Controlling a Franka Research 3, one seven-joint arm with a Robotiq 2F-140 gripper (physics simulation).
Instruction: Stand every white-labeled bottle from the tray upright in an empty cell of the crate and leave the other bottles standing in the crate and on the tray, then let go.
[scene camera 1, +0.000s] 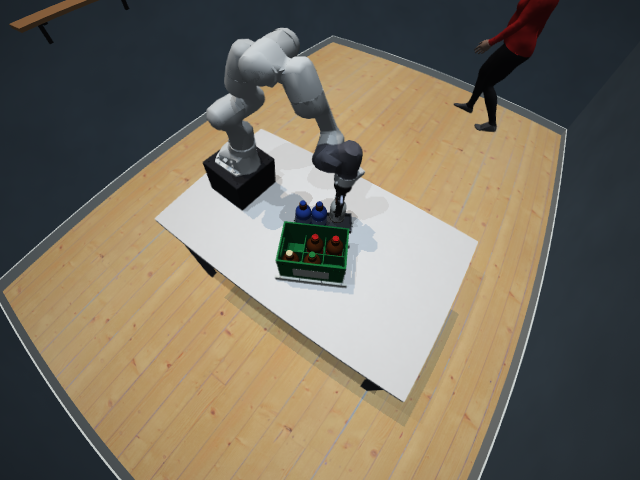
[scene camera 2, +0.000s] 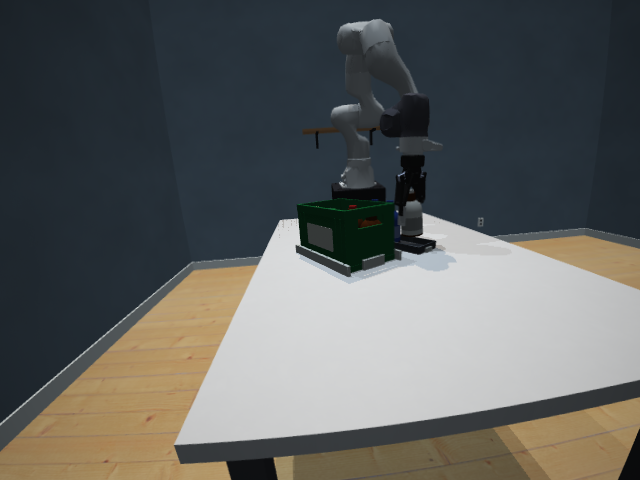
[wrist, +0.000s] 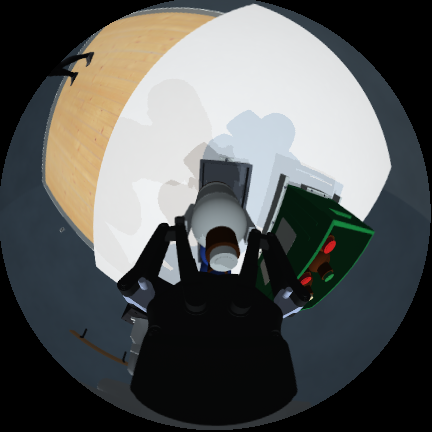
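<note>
My gripper (scene camera 1: 338, 207) (scene camera 2: 412, 207) (wrist: 217, 213) is shut on a white-labeled bottle (scene camera 1: 334, 215) (scene camera 2: 413, 225) (wrist: 218, 212) with a brown neck and pale cap. The bottle is upright over the right end of the black tray (scene camera 2: 423, 246) (wrist: 225, 172); its base looks slightly above it. Two blue bottles (scene camera 1: 302, 212) (scene camera 1: 319, 212) stand on the tray. The green crate (scene camera 1: 283, 270) (scene camera 2: 373, 245) (wrist: 311, 210) holds two red-capped bottles (scene camera 1: 314, 243) (scene camera 1: 335, 245), a cream-capped one (scene camera 1: 289, 254) and a green-capped one (scene camera 1: 311, 256). In scene camera 1, its back-left and front-right cells look empty.
The crate's tall walls stand close beside the tray, with low grey strips (scene camera 1: 310, 282) (scene camera 2: 321, 259) along its base. The white table (scene camera 1: 392, 289) (scene camera 2: 403, 351) carries everything. A person (scene camera 1: 516, 41) is on the wooden floor beyond the table.
</note>
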